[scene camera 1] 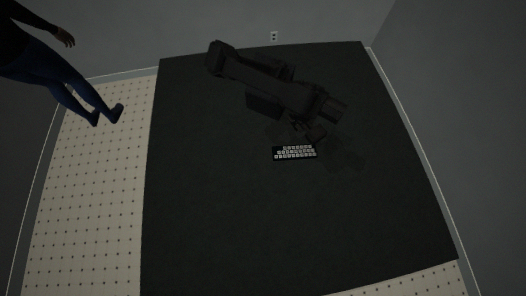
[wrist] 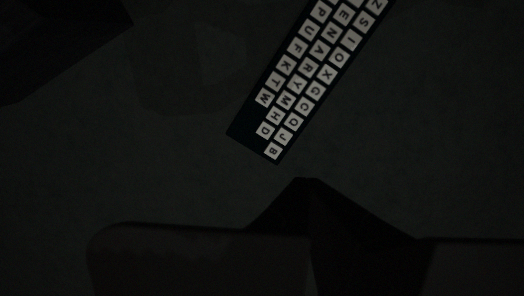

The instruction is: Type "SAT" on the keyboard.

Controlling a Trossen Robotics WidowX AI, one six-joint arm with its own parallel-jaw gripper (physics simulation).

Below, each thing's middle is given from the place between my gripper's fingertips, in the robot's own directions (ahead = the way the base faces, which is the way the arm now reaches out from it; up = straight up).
Scene:
Right now the black keyboard (wrist: 270, 132) is 210 mm below my hand, 20 mm to the left of it and 10 mm ahead of it.

